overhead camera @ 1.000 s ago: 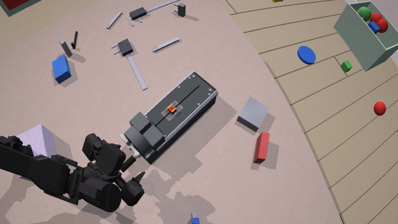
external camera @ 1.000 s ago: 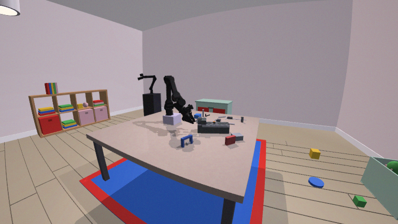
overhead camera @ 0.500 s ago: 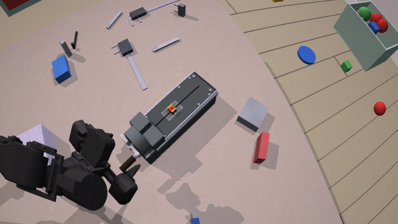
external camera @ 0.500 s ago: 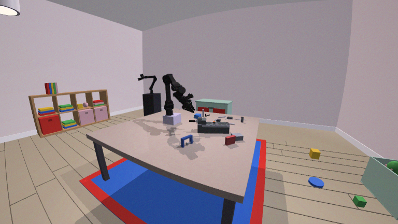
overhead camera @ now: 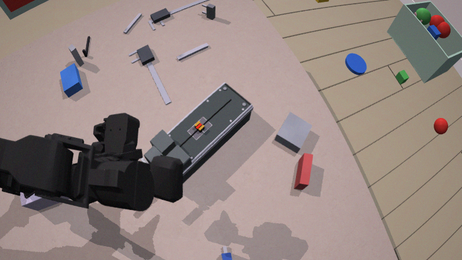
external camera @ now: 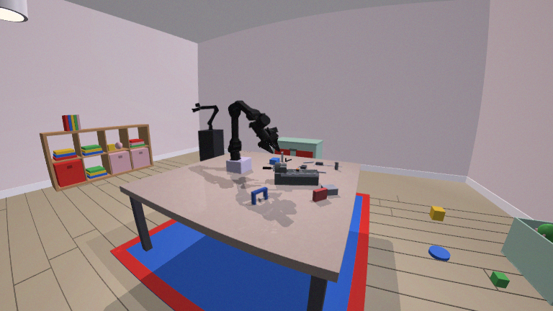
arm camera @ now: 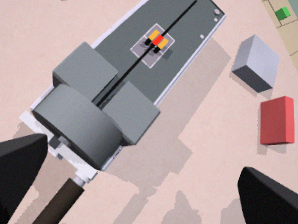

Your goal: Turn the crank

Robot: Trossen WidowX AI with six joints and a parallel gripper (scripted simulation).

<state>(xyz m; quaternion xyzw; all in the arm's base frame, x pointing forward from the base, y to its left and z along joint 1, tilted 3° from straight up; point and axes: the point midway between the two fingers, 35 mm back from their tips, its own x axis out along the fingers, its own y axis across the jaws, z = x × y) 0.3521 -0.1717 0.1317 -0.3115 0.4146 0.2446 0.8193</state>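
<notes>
My gripper tip is now 10 cm above the dark brown crank handle, 5 cm past it and 1 cm to the left of it. Also, from my gripper tip: red pointer 12 cm ahead, 11 cm below, 6 cm to the left; then red block 27 cm ahead, 17 cm below, 14 cm to the right; then grey block 32 cm ahead, 18 cm below, 4 cm to the right.
</notes>
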